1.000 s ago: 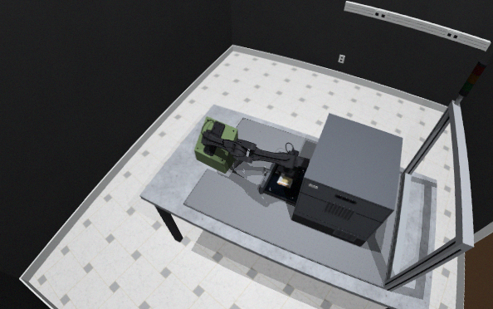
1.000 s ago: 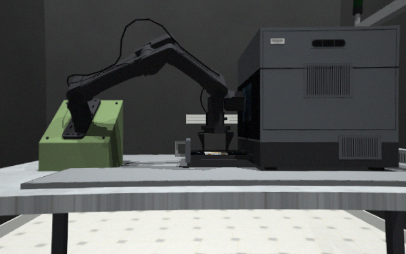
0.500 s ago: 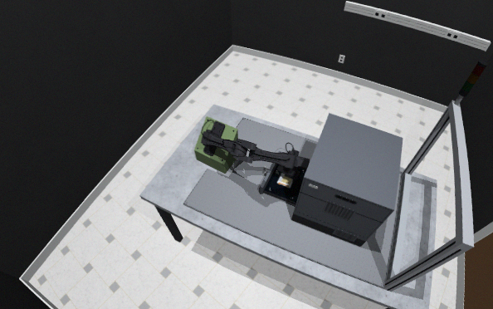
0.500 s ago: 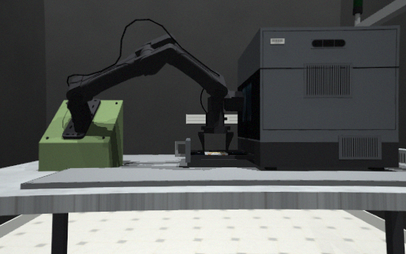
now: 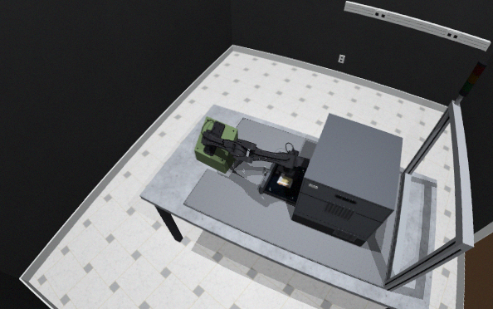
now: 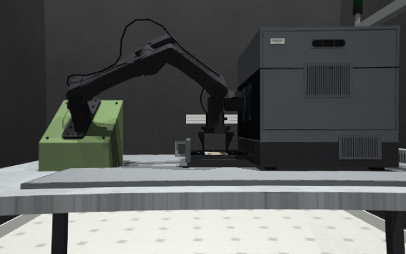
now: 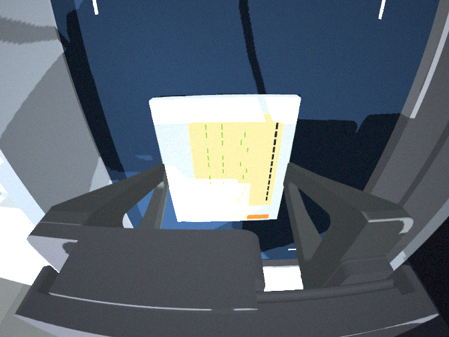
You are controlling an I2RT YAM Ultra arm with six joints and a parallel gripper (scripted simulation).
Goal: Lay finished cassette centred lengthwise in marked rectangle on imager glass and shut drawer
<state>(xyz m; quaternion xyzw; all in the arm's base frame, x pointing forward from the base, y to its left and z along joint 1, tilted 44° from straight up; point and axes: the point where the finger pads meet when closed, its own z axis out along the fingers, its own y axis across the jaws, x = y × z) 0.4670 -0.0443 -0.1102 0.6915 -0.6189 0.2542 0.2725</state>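
My hand is 1 cm above the cassette. The rest, counted from my hand: imager drawer (2 cm ahead, 1 cm above).
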